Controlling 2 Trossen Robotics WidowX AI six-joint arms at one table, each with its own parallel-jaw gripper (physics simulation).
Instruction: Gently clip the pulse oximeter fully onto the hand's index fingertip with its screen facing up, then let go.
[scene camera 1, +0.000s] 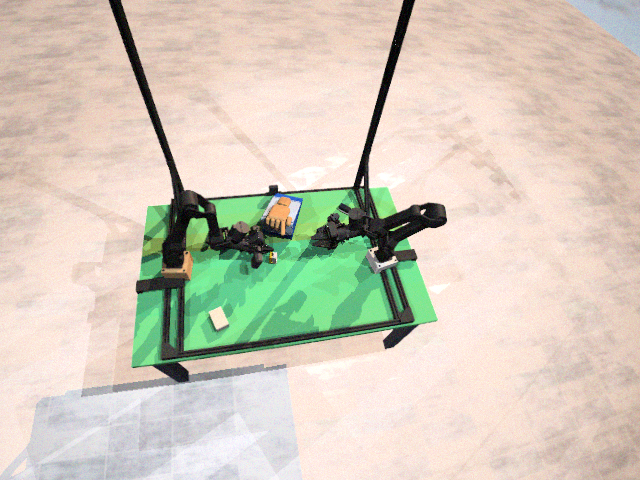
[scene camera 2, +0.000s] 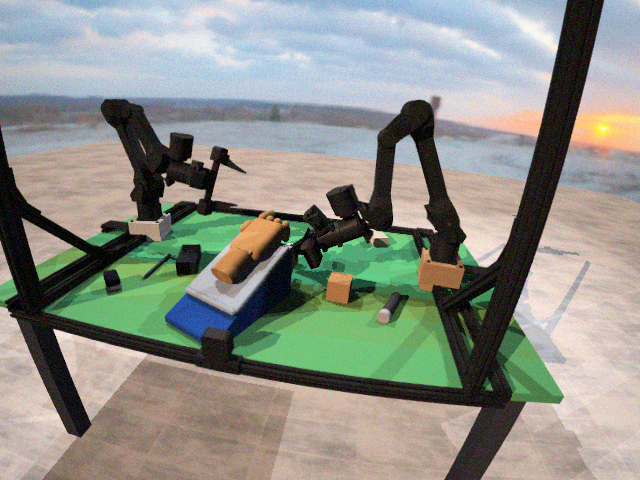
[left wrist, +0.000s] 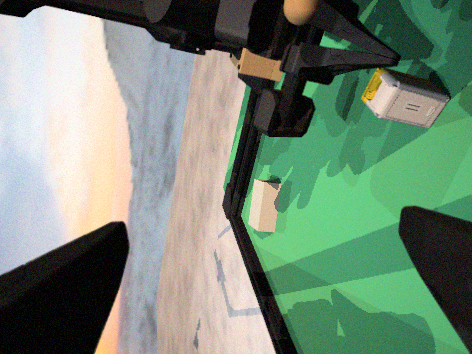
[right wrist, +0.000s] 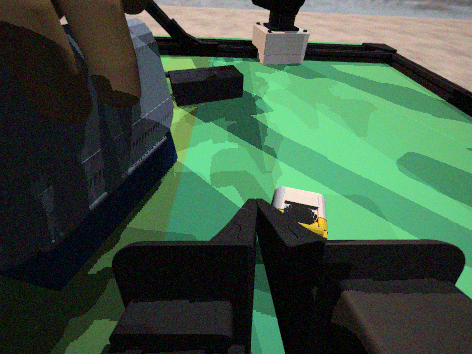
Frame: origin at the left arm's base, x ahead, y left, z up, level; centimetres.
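Seen in the pictures: left gripper, between the fingertips: (scene camera 1: 311, 241) (scene camera 2: 241, 189) (left wrist: 264, 227); right gripper, between the fingertips: (scene camera 1: 273, 250) (left wrist: 397, 60) (right wrist: 254, 205); left arm's base, origin of its link: (scene camera 1: 383, 255) (scene camera 2: 149, 217) (right wrist: 280, 27); right arm's base, origin of its link: (scene camera 1: 175, 261) (scene camera 2: 442, 257).
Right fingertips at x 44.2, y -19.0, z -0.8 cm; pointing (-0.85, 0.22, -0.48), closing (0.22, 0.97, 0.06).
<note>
Pixels of each thing's top centre, then the offset from my right fingertips to it. "pt": a spot on its surface instead.
- white-and-yellow pulse oximeter, centre of its top: (right wrist: 302, 207) (left wrist: 373, 91) (scene camera 1: 273, 254) dx +1.1, dy +2.4, dz +0.7 cm
- tan hand, a spot on its surface: (scene camera 2: 253, 242) (scene camera 1: 277, 207) pt dx -7.1, dy -15.1, dz +8.6 cm
- blue wedge, a spot on its surface: (scene camera 2: 196, 317) pt dx -16.9, dy -26.8, dz -2.2 cm
- cream block, centre of its top: (left wrist: 255, 204) (scene camera 2: 377, 233) (scene camera 1: 218, 317) dx +29.4, dy +20.6, dz -2.1 cm
- orange cube, centre of its top: (scene camera 2: 340, 277) dx +12.2, dy -13.4, dz -0.1 cm
- dark cylinder, centre of its top: (scene camera 2: 391, 301) dx +22.9, dy -19.4, dz -2.3 cm
- black box, centre of its top: (right wrist: 205, 72) (scene camera 2: 188, 252) dx -25.9, dy -0.2, dz -1.6 cm
- thin stick, centre of its top: (scene camera 2: 156, 264) dx -34.0, dy -2.9, dz -4.1 cm
- small black block, centre of its top: (scene camera 2: 110, 274) (scene camera 1: 345, 206) dx -41.0, dy -13.0, dz -1.8 cm
The white-and-yellow pulse oximeter (scene camera 1: 272, 257) (left wrist: 410, 104) (right wrist: 302, 197) is on the green table, apart from the hand; it cannot be made out in scene camera 2. The tan hand (scene camera 1: 281, 209) (scene camera 2: 253, 242) rests on a blue wedge (scene camera 2: 196, 317) with a pale top; one rounded fingertip (left wrist: 300, 11) shows in the left wrist view. My right gripper (scene camera 1: 270, 249) (scene camera 2: 295, 248) (left wrist: 397, 60) (right wrist: 254, 205) is shut and empty, its tips close beside the oximeter; contact is unclear. My left gripper (scene camera 1: 314, 240) (scene camera 2: 240, 188) (left wrist: 264, 227) is open and empty, above the table on its own side.
A cream block (scene camera 1: 218, 318) (scene camera 2: 378, 238) (left wrist: 265, 206) lies near one table edge. In scene camera 2, an orange cube (scene camera 2: 338, 287) and a dark cylinder (scene camera 2: 391, 307) are right of the wedge; a black box (scene camera 2: 188, 259) (right wrist: 207, 87), a thin stick (scene camera 2: 157, 266) and a small black block (scene camera 2: 112, 280) are left.
</note>
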